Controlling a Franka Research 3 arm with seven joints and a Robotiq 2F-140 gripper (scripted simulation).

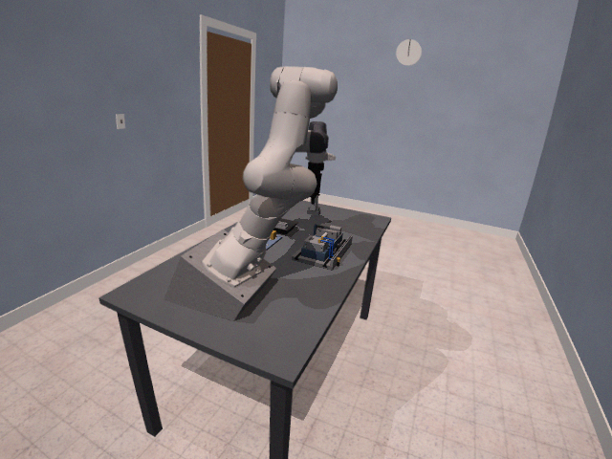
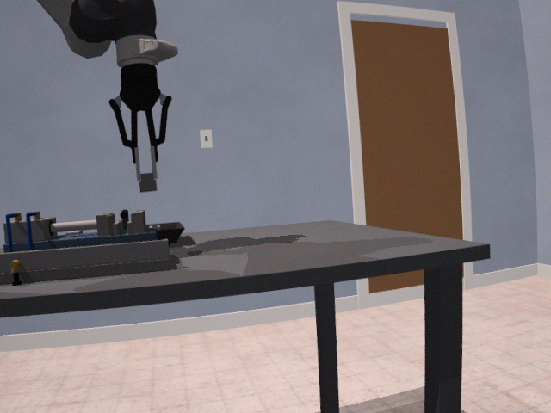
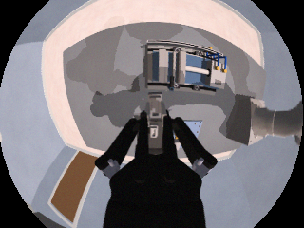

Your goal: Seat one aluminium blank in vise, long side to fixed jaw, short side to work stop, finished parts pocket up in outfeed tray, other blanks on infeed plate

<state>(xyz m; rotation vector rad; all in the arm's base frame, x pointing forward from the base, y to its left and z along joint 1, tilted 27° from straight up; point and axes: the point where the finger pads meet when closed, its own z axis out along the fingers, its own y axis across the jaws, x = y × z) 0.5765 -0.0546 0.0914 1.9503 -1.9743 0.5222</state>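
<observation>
Right now my hand is 50 mm past the work stop, 50 mm to the left of it and 100 mm above it. From my hand the other things lie so: vise guard rail: 130 mm behind, 190 mm to the right, 160 mm below; vise: 120 mm behind, 90 mm to the right, 150 mm below; brass blank: 110 mm behind, 190 mm to the left, 160 mm below.
</observation>
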